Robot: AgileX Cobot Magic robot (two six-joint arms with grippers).
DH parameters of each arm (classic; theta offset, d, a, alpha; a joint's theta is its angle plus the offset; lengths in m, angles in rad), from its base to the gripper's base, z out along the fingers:
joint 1: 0 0.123 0 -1.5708
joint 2: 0.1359 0 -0.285 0
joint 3: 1.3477 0 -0.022 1.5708
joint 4: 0 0.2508 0 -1.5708
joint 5: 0 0 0.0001 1.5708
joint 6: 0 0.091 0 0
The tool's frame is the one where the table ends.
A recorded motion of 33 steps. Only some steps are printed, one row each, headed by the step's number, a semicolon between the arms.
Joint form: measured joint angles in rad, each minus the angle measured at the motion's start. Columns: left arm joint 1, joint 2, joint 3, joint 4, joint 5, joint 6; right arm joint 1, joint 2, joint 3, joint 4, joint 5, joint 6.
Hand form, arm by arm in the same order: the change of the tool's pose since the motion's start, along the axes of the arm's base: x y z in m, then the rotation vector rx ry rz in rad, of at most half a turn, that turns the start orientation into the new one. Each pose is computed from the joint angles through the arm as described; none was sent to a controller.
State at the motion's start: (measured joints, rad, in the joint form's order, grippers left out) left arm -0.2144 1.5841 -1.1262 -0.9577 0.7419 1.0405; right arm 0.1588 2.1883 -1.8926 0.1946 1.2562 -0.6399
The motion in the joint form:
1: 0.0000 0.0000 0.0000 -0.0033 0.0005 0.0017; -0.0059 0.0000 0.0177 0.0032 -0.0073 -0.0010
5: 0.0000 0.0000 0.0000 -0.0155 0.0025 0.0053; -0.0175 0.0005 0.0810 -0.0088 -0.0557 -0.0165
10: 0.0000 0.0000 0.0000 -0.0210 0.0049 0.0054; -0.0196 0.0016 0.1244 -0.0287 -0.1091 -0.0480
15: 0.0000 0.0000 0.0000 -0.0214 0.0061 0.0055; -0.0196 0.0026 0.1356 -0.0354 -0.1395 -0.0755
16: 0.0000 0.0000 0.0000 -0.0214 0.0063 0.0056; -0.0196 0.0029 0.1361 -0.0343 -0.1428 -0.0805
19: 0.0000 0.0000 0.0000 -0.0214 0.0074 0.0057; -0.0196 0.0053 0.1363 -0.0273 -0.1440 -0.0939
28: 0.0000 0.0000 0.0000 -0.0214 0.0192 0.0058; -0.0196 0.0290 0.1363 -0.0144 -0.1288 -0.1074
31: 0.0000 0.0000 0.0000 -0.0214 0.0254 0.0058; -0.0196 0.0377 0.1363 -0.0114 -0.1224 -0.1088
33: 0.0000 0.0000 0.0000 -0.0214 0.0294 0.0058; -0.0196 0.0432 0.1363 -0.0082 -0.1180 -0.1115
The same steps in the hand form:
1: 0.0000 -0.0001 0.0001 -0.0024 -0.0002 -0.0003; -0.0010 -0.0026 -0.0045 0.0011 0.0107 -0.0070
5: 0.0000 -0.0007 0.0007 -0.0123 0.0011 0.0004; -0.0038 -0.0096 -0.0208 -0.0162 0.0217 -0.0094
10: -0.0002 -0.0010 0.0009 -0.0177 0.0036 0.0005; -0.0048 -0.0127 -0.0321 -0.0389 0.0049 0.0163
15: -0.0003 -0.0011 0.0009 -0.0183 0.0044 -0.0004; -0.0037 -0.0133 -0.0353 -0.0468 -0.0186 0.0405
16: -0.0003 -0.0011 0.0009 -0.0182 0.0044 -0.0006; -0.0034 -0.0132 -0.0355 -0.0460 -0.0218 0.0445
19: -0.0004 -0.0011 0.0009 -0.0184 0.0050 -0.0015; -0.0033 -0.0126 -0.0365 -0.0409 -0.0220 0.0550
28: -0.0013 -0.0016 0.0008 -0.0204 0.0122 -0.0106; -0.0036 -0.0115 -0.0471 -0.0332 0.0154 0.0669
31: -0.0018 -0.0018 0.0007 -0.0215 0.0161 -0.0154; -0.0039 -0.0113 -0.0510 -0.0317 0.0304 0.0685
33: -0.0022 -0.0019 0.0007 -0.0222 0.0185 -0.0185; -0.0041 -0.0110 -0.0534 -0.0296 0.0400 0.0709

